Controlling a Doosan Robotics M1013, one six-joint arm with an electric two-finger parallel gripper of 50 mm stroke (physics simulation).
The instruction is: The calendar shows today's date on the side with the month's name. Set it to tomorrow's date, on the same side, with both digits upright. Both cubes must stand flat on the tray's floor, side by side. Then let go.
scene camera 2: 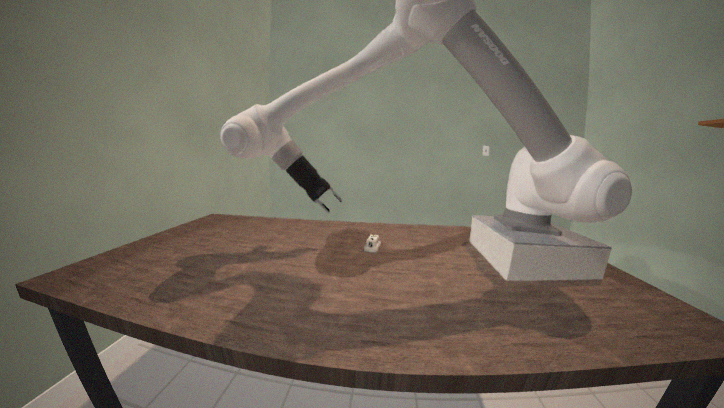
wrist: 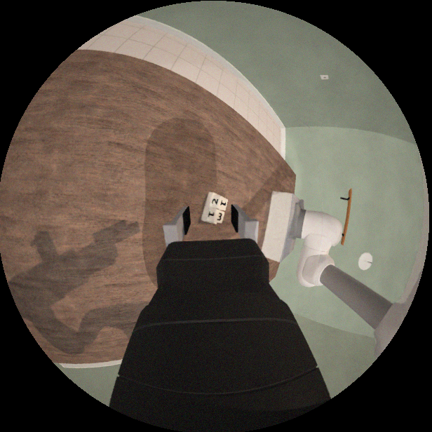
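Where they show: gripper, fingertip midpoint: (scene camera 2: 335, 206); arm's base, origin of the base link: (scene camera 2: 524, 226).
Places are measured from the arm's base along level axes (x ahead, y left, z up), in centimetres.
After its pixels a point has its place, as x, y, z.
The small cream calendar tray (scene camera 2: 372, 248) @(52.3, 10.2, -9.2) (wrist: 204, 219) stands on the table. Two white cubes sit side by side in it. In the wrist view, one cube (wrist: 215, 200) shows a 2 on top and a 1 on its side towards the robot base; the other cube (wrist: 211, 214) shows a 1 on top and a 3 on that side. In the scene view the cubes (scene camera 2: 373, 238) @(52.6, 7.9, -6.4) are small, with dark marks too small to read. The month's name cannot be made out. My gripper (scene camera 2: 334, 205) @(66.4, 8.5, 4.0) (wrist: 210, 213) is open and empty, tilted, high above the table and apart from the calendar.
The wooden table (scene camera 2: 405, 299) @(38.7, 35.4, -10.6) (wrist: 90, 150) bears the arm's pale base block (scene camera 2: 552, 263) @(-1.5, 19.1, -5.3) (wrist: 276, 225) to the right of the calendar. Arm shadows fall across the table. A green wall (scene camera 2: 374, 101) stands behind it. An orange-brown object (wrist: 348, 215) is at the right wall.
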